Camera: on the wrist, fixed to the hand. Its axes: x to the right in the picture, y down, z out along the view.
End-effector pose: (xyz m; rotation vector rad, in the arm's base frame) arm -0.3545 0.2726 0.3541 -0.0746 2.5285 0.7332
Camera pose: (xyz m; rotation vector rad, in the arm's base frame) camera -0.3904 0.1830 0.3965 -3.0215 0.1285 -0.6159
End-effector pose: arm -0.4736 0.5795 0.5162 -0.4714 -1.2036 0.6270
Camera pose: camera -0.3744 0.5445 0.5222 1.0498 -0.1043 -2.0127
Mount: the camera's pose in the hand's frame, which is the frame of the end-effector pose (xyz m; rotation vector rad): 0.0033 -0.0491 -0.0932 -0.1506 0.7884 -2.9986
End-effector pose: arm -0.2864 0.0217 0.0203 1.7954 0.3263 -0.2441
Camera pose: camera -0.3010 0.1235 -0.0027 0.3698 -2.7112 1.1389
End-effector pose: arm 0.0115 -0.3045 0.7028 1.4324 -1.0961 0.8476
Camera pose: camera 0.0656 -0.2140 0.7043 0.8223 1.6792 -0.9358
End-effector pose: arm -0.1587 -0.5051 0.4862 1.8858 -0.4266 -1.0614
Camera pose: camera -0.0873 -0.4307 0.4644 -0.7030 -2.2782 0.6771
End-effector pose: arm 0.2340 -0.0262 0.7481 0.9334 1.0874 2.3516
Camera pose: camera 0.1690 -0.0421 0.6667 -1.2991 0.7414 -0.1478
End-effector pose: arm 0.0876 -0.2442 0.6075 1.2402 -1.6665 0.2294
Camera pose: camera 0.1826 -0.2083 0.6358 1.6641 1.6068 -1.0243
